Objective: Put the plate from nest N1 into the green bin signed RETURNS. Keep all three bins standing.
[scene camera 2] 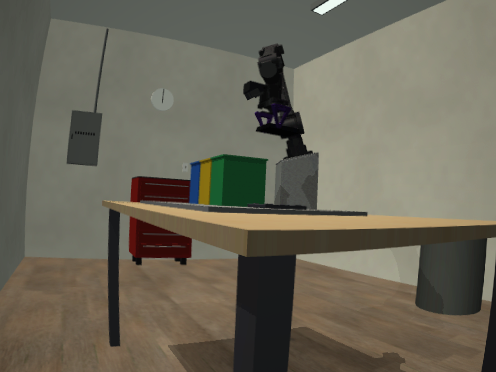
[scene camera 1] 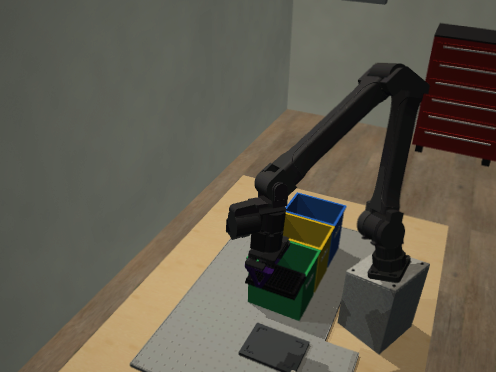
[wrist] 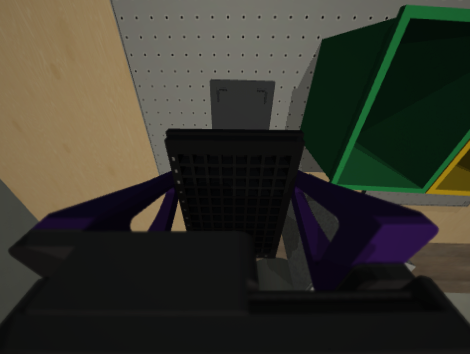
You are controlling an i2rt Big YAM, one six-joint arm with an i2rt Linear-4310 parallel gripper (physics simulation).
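Pixels of known places: gripper, fingertip midpoint: (scene camera 2: pixel 271 130) (scene camera 1: pixel 265 276) (wrist: pixel 234 176); arm's base at its link origin: (scene camera 2: pixel 298 157) (scene camera 1: pixel 389 269).
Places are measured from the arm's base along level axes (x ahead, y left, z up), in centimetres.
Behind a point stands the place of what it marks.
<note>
A black plate with a grid of wells (scene camera 1: pixel 287 281) @(y 23.9, x 19.1, z 5.3 cm) (scene camera 2: pixel 280 131) @(y 25.0, x 21.7, z 4.4 cm) (wrist: pixel 235 200) @(y 24.1, x 23.6, z 5.7 cm) is held roughly level in the air. My gripper (scene camera 1: pixel 264 279) @(y 24.4, x 24.8, z 4.4 cm) (scene camera 2: pixel 271 127) @(y 24.4, x 24.8, z 4.4 cm) (wrist: pixel 234 176) @(y 24.4, x 24.8, z 4.4 cm) is shut on its two long sides with purple fingers. The green bin (scene camera 1: pixel 275 301) @(y 11.5, x 27.9, z -17.0 cm) (scene camera 2: pixel 245 181) @(y 11.5, x 28.2, z -12.4 cm) (wrist: pixel 340 80) @(y 11.8, x 31.7, z -11.0 cm) stands upright; the plate is above its rim height in scene camera 2 and to the left of the bin in the wrist view. The RETURNS sign cannot be read. The dark nest pad (scene camera 1: pixel 275 346) @(y 23.5, x 21.2, z -20.3 cm) (scene camera 2: pixel 277 205) @(y 30.1, x 24.3, z -20.5 cm) (wrist: pixel 242 110) @(y 23.8, x 24.2, z -20.3 cm) lies bare on the board; its label cannot be read.
The yellow bin (scene camera 1: pixel 309 231) @(y -13.4, x 29.2, z -7.7 cm) (scene camera 2: pixel 205 182) @(y -5.8, x 38.3, z -12.8 cm) (wrist: pixel 456 184) @(y -7.0, x 21.6, z -5.0 cm) and blue bin (scene camera 1: pixel 318 211) @(y -26.5, x 31.7, z -8.5 cm) (scene camera 2: pixel 194 182) @(y -19.9, x 39.4, z -12.4 cm) stand upright in a row behind the green one. The arm's grey pedestal (scene camera 1: pixel 362 305) @(y 6.7, x 3.7, z -9.9 cm) (scene camera 2: pixel 300 182) @(y 7.1, x 2.7, z -10.9 cm) stands beside the perforated board (scene camera 1: pixel 210 310) @(y 21.1, x 44.6, z -21.5 cm) (wrist: pixel 170 40) @(y 37.6, x 33.9, z -21.5 cm). A red cabinet (scene camera 1: pixel 457 95) (scene camera 2: pixel 161 188) stands beyond.
</note>
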